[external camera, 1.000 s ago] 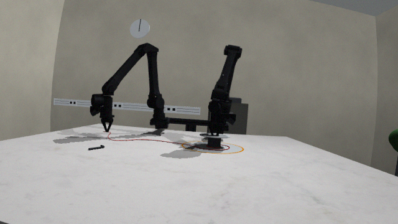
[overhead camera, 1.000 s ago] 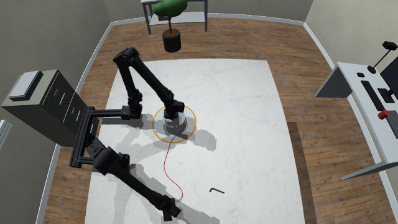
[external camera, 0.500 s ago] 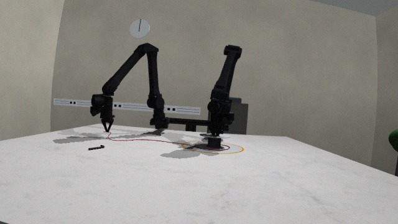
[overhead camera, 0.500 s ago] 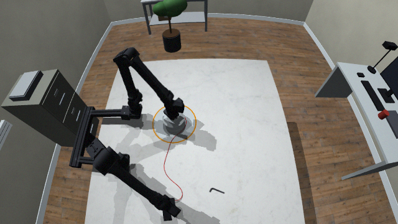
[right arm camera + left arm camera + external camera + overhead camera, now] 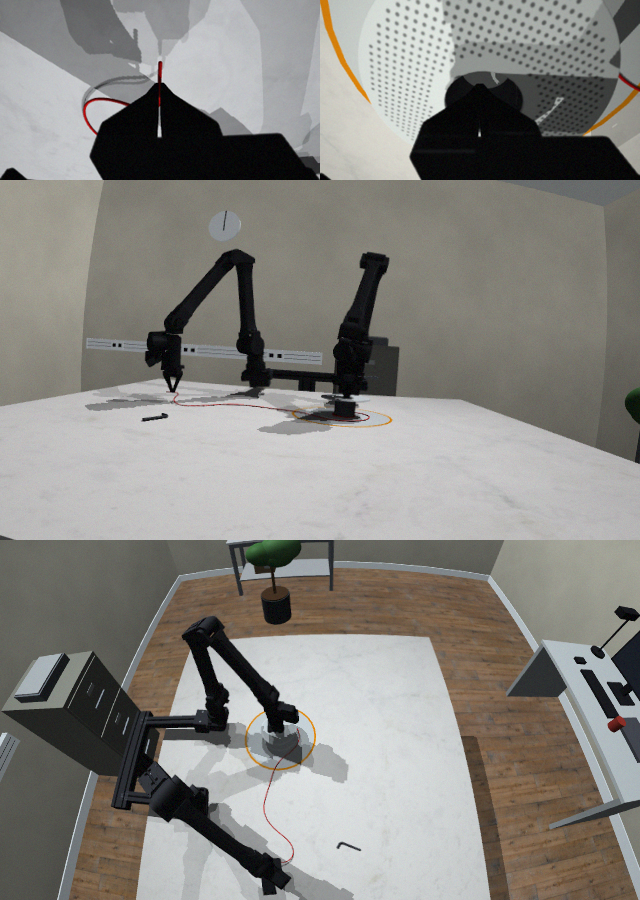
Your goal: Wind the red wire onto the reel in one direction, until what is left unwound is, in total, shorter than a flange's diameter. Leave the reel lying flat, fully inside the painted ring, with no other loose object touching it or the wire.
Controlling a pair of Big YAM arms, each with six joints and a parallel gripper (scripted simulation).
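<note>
The reel lies 1 cm ahead of my left hand and 1 cm below it. Also, from my left hand: black hex key: 34 cm ahead, 50 cm to the right, 4 cm below; then orange painted ring: 1 cm to the right, 4 cm below.
</note>
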